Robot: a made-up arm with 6 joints.
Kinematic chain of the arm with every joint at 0, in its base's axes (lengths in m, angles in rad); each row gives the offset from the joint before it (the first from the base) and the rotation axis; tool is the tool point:
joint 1: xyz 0 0 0.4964 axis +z
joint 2: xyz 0.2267 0 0 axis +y
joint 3: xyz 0 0 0.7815 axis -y
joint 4: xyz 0 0 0.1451 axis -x
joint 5: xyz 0.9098 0 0 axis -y
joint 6: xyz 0.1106 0 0 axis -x
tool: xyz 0 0 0
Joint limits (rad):
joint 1: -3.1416..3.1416
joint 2: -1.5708..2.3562
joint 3: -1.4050..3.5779
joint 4: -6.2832..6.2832
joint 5: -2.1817..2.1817
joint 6: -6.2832..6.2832
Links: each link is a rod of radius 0.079 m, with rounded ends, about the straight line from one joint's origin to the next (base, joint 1, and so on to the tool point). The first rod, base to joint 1, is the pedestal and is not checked.
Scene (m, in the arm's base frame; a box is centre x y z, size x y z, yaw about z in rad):
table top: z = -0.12
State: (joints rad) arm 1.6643 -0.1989 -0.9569 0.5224 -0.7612 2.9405
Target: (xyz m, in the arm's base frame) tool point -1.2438 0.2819 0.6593
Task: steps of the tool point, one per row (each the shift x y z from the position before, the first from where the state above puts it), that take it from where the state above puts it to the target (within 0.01 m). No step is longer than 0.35 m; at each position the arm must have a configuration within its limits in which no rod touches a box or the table.
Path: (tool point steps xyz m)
1: -0.2434 0.0425 0.0189
2: -0.2659 -0.0303 0.0115
3: -0.2656 -0.1117 0.0039
4: -0.2399 -0.1941 -0.0035
5: -0.1880 -0.2698 -0.0108

